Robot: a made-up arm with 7 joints.
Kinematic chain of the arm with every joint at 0, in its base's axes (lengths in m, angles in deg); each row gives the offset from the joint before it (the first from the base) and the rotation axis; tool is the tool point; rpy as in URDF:
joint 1: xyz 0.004 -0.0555 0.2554 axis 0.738 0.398 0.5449
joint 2: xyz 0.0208 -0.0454 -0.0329 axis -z
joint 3: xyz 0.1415 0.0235 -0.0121 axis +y
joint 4: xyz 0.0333 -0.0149 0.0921 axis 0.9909 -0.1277 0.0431
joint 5: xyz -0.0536 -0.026 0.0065 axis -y
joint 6: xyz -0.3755 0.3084 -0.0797 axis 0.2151 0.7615 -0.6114
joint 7: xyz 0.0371 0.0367 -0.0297 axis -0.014 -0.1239 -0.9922
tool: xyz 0.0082 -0.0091 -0.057 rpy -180 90 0
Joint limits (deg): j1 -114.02..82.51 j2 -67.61..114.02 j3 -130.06..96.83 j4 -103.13..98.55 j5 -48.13..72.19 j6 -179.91..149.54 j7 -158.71..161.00
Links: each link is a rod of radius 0.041 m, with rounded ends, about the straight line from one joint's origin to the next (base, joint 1, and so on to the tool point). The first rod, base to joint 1, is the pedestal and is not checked.
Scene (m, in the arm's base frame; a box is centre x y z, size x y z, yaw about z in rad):
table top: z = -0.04
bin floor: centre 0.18 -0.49 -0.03 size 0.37 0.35 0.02 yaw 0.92
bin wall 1: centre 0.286 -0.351 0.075 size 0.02 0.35 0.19 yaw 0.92
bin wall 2: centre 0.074 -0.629 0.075 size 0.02 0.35 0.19 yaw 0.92
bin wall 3: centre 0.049 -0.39 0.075 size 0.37 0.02 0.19 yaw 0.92
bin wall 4: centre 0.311 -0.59 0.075 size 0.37 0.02 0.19 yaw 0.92
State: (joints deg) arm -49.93 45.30 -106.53 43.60 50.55 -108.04 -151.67
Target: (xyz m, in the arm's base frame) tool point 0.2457 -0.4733 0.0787
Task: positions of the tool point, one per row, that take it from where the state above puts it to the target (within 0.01 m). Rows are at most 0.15 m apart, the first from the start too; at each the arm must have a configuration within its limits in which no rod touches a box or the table.
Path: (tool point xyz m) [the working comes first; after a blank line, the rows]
Joints at the target: -93.59 36.34 -102.24 79.77 14.53 -104.66 -153.97
Straight joint move there: touches bin wall 1, bin wall 4.

1: 0.4850 -0.2434 0.1930
2: 0.4427 -0.3211 0.2161
3: 0.3869 -0.3869 0.2470
4: 0.3202 -0.4381 0.2821
5: 0.2457 -0.4733 0.3175
6: 0.2538 -0.4824 0.1908
7: 0.2457 -0.4733 0.0787

